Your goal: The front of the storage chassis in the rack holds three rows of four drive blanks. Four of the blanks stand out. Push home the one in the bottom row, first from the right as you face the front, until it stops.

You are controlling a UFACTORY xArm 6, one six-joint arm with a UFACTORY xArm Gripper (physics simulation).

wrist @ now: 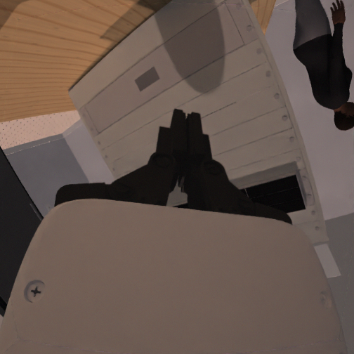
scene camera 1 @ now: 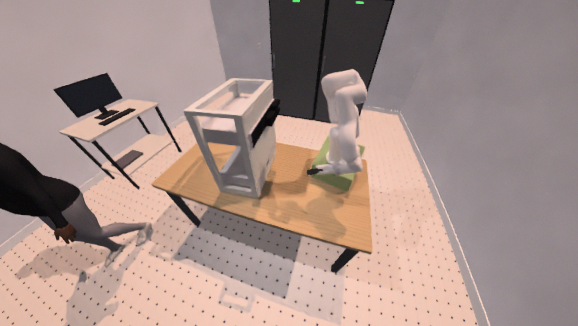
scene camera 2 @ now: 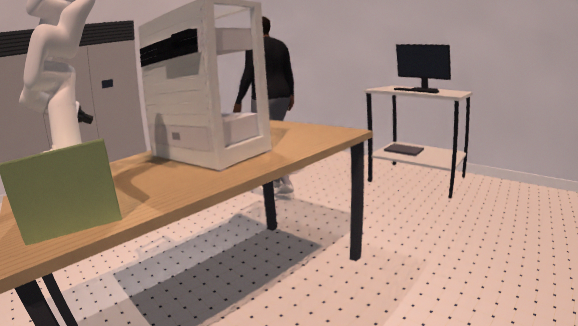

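Seen in the pictures: gripper, fingertip midpoint: (scene camera 1: 307,172) (scene camera 2: 92,120); arm's base, origin of the base link: (scene camera 1: 334,157) (scene camera 2: 69,157).
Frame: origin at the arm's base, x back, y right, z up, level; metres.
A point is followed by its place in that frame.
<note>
The storage chassis (scene camera 1: 265,122) @[x -0.441, y -0.187, z 0.286 m] (scene camera 2: 170,48) @[x -0.428, y -0.074, z 0.290 m] (wrist: 280,194) is a black band high in the front of the pale rack (scene camera 1: 247,150) @[x -0.417, y -0.430, z 0.260 m] (scene camera 2: 212,90) @[x -0.516, y 0.063, z 0.113 m] (wrist: 274,87). In both scene views, dark blocks stand out from its front; single blanks and their rows are too small to tell apart. In the wrist view, part of the chassis is hidden behind my gripper and its housing. My gripper (scene camera 1: 309,172) @[x -0.128, y -0.285, z 0.073 m] (scene camera 2: 91,119) @[x -0.128, y -0.285, z 0.073 m] (wrist: 181,129) is shut and empty. It is in front of the rack, apart from it and lower than the chassis.
A green block (scene camera 1: 345,181) @[x 0.114, y -0.131, z -0.075 m] (scene camera 2: 62,195) @[x 0.049, y 0.165, z -0.062 m] stands on the wooden table (scene camera 1: 300,205) @[x -0.129, y -0.367, z -0.172 m] (scene camera 2: 310,142) @[x -0.978, y 0.050, z -0.172 m] (wrist: 30,75) by the arm. A person (scene camera 1: 30,185) (scene camera 2: 277,60) (wrist: 325,75) is behind the rack. A side desk holds a monitor (scene camera 1: 90,95) (scene camera 2: 423,61). Dark cabinets (scene camera 1: 295,60) stand at the wall.
</note>
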